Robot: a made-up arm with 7 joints. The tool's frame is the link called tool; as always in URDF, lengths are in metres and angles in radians. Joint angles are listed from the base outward.
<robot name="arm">
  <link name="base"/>
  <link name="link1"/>
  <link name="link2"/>
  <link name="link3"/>
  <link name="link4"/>
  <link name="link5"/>
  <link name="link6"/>
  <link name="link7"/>
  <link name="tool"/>
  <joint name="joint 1" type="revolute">
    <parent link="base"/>
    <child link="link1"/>
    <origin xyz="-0.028 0.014 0.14" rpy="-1.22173 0 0"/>
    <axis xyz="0 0 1"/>
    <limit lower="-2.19" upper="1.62"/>
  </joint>
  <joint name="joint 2" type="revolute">
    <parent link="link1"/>
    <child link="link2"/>
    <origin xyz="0.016 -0.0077 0.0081" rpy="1.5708 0 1.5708"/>
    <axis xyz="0 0 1"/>
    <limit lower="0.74" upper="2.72"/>
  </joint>
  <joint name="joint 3" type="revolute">
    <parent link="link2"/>
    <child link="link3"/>
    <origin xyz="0.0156 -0.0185 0.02" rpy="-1.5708 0 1.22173"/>
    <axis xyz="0 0 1"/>
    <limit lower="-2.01" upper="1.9"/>
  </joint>
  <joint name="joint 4" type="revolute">
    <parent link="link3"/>
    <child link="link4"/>
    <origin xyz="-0.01 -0.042 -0.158" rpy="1.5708 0 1.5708"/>
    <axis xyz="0 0 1"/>
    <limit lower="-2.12" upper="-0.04"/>
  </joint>
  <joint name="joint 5" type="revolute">
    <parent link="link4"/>
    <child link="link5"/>
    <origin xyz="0.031 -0.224 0.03" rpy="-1.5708 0 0"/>
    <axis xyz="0 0 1"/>
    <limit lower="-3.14" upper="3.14"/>
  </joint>
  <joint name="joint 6" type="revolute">
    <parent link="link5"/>
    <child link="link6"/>
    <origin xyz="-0.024 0.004 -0.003" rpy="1.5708 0 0"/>
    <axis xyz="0 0 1"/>
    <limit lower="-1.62" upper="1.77"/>
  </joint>
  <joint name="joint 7" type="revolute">
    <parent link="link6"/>
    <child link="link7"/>
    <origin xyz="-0.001 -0.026 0.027" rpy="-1.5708 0 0"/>
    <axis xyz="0 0 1"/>
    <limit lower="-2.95" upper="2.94"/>
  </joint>
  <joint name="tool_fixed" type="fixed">
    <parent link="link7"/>
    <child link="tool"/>
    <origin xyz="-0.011 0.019 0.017" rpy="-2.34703 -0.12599 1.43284"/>
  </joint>
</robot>
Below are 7 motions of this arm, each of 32 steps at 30 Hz.
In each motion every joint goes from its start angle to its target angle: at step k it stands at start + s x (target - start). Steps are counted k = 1, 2, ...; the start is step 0. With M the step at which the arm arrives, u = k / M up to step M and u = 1 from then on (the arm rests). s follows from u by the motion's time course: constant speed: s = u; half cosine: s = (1 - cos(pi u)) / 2; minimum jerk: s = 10 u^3 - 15 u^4 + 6 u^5.
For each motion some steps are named. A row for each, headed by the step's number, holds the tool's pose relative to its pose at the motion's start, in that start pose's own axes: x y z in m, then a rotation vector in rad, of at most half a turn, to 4 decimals.
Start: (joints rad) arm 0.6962 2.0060 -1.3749 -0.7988 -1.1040 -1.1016 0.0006
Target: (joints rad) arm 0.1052 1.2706 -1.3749 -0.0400 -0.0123 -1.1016 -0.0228
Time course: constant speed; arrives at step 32
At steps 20, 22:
20: -0.0916 -0.0036 -0.0585 -0.2185 -0.9116 0.3985
22: -0.0997 -0.0082 -0.0662 -0.2365 -0.9988 0.4439

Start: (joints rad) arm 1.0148 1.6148 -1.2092 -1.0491 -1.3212 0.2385 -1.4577
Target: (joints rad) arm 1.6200 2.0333 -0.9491 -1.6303 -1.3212 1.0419 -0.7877
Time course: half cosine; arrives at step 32
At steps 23, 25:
23: -0.0382 -0.0583 -0.0249 -0.1908 -0.1011 -0.5679
25: -0.0408 -0.0614 -0.0285 -0.2227 -0.1217 -0.6103

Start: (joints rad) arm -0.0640 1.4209 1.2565 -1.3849 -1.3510 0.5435 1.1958
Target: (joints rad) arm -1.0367 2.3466 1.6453 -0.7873 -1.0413 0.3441 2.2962
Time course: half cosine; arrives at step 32
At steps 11, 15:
11: -0.0999 0.0174 0.0699 0.0435 -0.5617 -0.2137
15: -0.1872 0.0274 0.0890 0.1268 -0.9679 -0.3586

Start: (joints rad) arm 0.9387 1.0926 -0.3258 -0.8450 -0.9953 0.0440 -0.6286
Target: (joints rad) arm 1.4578 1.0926 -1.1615 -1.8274 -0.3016 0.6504 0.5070
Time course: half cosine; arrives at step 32
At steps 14, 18, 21, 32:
14: -0.0502 -0.1291 0.0516 0.3521 -0.3718 -0.3206
18: -0.0635 -0.2077 0.0541 0.5822 -0.4757 -0.5846
21: -0.0692 -0.2630 0.0439 0.7447 -0.4993 -0.8156
32: -0.0751 -0.3559 -0.0011 1.0026 -0.3997 -1.3398

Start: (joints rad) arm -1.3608 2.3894 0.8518 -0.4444 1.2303 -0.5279 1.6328
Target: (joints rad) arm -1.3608 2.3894 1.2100 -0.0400 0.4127 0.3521 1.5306
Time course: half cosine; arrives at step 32
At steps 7, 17, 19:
7: 0.0020 -0.0065 0.0067 -0.0012 -0.0121 0.1322
17: 0.0010 -0.0349 0.0254 0.0366 -0.1186 0.6614
19: -0.0010 -0.0419 0.0281 0.0512 -0.1553 0.7806

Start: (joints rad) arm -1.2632 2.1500 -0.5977 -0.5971 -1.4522 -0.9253 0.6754
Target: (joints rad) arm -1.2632 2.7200 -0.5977 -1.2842 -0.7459 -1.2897 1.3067
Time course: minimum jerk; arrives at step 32
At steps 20, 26, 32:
20: -0.0540 -0.0935 -0.0859 0.4016 -0.2940 -0.0466
26: -0.0638 -0.1297 -0.1018 0.5487 -0.2916 -0.1060
32: -0.0655 -0.1376 -0.1045 0.5798 -0.2859 -0.1230

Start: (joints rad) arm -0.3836 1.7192 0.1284 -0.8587 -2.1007 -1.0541 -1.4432
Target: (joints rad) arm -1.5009 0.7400 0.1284 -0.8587 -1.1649 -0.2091 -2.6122
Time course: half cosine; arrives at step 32
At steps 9, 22, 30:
9: 0.0071 0.0223 -0.0242 -0.3443 0.1196 -0.2112
22: 0.0797 0.0206 -0.1859 -0.9795 0.4447 -1.1694
30: 0.1028 -0.0195 -0.2593 -1.0838 0.4229 -1.4764

